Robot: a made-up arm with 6 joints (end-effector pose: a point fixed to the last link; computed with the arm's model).
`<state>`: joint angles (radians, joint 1 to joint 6).
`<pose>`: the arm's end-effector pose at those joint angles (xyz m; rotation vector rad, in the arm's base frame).
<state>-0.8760 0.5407 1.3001 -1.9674 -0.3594 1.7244</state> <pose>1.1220 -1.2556 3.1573 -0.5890 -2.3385 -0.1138</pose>
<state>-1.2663 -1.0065 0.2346 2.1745 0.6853 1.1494</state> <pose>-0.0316 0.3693 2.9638 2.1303 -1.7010 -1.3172</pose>
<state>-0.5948 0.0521 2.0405 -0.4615 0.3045 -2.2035</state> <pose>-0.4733 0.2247 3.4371 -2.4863 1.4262 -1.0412</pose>
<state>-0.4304 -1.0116 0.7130 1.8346 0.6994 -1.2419</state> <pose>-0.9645 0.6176 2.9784 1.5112 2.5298 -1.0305</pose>
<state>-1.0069 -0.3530 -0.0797 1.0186 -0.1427 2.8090</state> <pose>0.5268 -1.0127 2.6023 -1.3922 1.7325 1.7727</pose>
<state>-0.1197 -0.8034 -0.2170 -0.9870 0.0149 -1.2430</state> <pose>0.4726 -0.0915 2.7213 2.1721 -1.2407 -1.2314</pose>
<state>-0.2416 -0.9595 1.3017 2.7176 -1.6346 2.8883</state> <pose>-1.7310 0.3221 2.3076 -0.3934 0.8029 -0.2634</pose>
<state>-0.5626 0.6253 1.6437 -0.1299 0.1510 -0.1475</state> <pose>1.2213 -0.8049 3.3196 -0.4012 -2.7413 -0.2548</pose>
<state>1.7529 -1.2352 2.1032 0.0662 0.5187 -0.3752</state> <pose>0.3843 -2.1626 0.8155 -0.7814 0.5024 1.3263</pose>
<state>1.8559 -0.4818 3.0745 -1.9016 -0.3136 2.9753</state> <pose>0.3274 -1.5117 1.3162 -0.2135 1.4395 2.3904</pose>
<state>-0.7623 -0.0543 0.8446 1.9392 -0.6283 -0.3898</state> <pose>0.5029 -0.6863 3.4012 -2.3757 -0.7705 -0.4557</pose>
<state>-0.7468 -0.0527 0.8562 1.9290 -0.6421 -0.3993</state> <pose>0.5030 -0.6723 3.4068 -2.3622 -0.8092 -0.4807</pose>
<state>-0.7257 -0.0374 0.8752 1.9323 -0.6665 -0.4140</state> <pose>0.5212 -0.6702 3.4091 -2.3508 -0.8397 -0.5102</pose>
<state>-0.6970 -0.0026 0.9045 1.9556 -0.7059 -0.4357</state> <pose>0.5665 -0.6832 3.4057 -2.3447 -0.8572 -0.5457</pose>
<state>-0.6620 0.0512 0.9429 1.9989 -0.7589 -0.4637</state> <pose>0.6402 -0.7084 3.3942 -2.3466 -0.8611 -0.5847</pose>
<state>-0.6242 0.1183 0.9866 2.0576 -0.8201 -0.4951</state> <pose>0.7361 -0.7385 3.3729 -2.3590 -0.8535 -0.6226</pose>
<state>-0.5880 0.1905 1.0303 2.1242 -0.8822 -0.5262</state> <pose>0.8429 -0.7667 3.3424 -2.3817 -0.8380 -0.6540</pose>
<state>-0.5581 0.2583 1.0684 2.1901 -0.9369 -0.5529</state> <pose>0.9456 -0.7896 3.3066 -2.4121 -0.8175 -0.6742</pose>
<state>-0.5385 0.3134 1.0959 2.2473 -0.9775 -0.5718</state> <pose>1.0303 -0.8088 3.2715 -2.4452 -0.7926 -0.6803</pose>
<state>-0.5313 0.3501 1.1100 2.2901 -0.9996 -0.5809</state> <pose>1.0873 -0.8273 3.2437 -2.4755 -0.7630 -0.6721</pose>
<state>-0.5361 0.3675 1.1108 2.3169 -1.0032 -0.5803</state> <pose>1.1146 -0.8473 3.2264 -2.4995 -0.7285 -0.6516</pose>
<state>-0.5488 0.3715 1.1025 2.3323 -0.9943 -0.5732</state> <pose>1.1210 -0.8690 3.2172 -2.5174 -0.6906 -0.6237</pose>
